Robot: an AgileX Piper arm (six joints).
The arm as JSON. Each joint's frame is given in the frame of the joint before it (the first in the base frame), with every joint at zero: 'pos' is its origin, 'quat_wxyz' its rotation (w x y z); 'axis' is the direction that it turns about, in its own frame. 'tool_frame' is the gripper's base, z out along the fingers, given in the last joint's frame.
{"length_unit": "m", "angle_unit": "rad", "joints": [
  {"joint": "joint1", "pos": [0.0, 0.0, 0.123], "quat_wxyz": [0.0, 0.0, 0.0, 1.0], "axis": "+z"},
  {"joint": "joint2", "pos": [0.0, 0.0, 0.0], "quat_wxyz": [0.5, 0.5, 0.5, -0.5], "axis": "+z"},
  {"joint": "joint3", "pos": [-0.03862, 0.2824, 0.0], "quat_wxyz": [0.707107, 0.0, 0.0, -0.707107], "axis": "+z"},
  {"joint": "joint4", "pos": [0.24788, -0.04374, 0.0], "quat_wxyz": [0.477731, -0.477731, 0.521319, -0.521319], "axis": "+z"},
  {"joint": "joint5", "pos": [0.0, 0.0, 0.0], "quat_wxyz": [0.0, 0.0, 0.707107, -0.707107], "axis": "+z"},
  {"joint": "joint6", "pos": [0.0, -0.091, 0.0], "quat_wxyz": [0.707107, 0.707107, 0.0, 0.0], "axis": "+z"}
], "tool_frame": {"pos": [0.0, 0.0, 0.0], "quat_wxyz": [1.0, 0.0, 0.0, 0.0]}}
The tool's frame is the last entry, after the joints.
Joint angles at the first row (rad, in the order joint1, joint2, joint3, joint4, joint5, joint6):
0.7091, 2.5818, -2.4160, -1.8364, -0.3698, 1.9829
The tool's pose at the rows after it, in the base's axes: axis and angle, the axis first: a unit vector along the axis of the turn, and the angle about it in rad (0 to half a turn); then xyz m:
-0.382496, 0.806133, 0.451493, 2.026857, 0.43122, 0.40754, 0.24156
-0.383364, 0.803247, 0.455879, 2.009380, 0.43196, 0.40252, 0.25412
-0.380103, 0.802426, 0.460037, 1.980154, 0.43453, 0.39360, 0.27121
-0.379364, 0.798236, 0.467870, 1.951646, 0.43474, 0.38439, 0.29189
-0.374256, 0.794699, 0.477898, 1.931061, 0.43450, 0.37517, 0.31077
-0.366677, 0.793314, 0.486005, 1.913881, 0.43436, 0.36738, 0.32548
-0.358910, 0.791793, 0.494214, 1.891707, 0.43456, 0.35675, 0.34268
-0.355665, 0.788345, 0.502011, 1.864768, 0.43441, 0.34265, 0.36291
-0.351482, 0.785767, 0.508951, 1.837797, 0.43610, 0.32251, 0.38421
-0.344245, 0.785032, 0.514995, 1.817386, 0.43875, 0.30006, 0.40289
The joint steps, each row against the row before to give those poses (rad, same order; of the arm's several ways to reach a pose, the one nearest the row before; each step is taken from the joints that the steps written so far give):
-0.0064, -0.0244, -0.0001, 0.0000, -0.0071, 0.0000
-0.0083, -0.0215, 0.0000, -0.0001, -0.0072, 0.0001
-0.0149, -0.0292, 0.0001, 0.0001, -0.0024, 0.0024
-0.0140, -0.0359, 0.0000, 0.0000, -0.0101, 0.0046
-0.0139, -0.0332, 0.0000, 0.0001, -0.0111, 0.0150
-0.0114, -0.0260, 0.0000, 0.0000, -0.0039, 0.0164
-0.0162, -0.0307, -0.0001, -0.0001, -0.0062, 0.0163
-0.0228, -0.0371, 0.0000, 0.0000, -0.0155, 0.0110
-0.0364, -0.0404, 0.0001, 0.0000, -0.0270, 0.0146
-0.0431, -0.0367, 0.0000, 0.0001, -0.0319, 0.0216

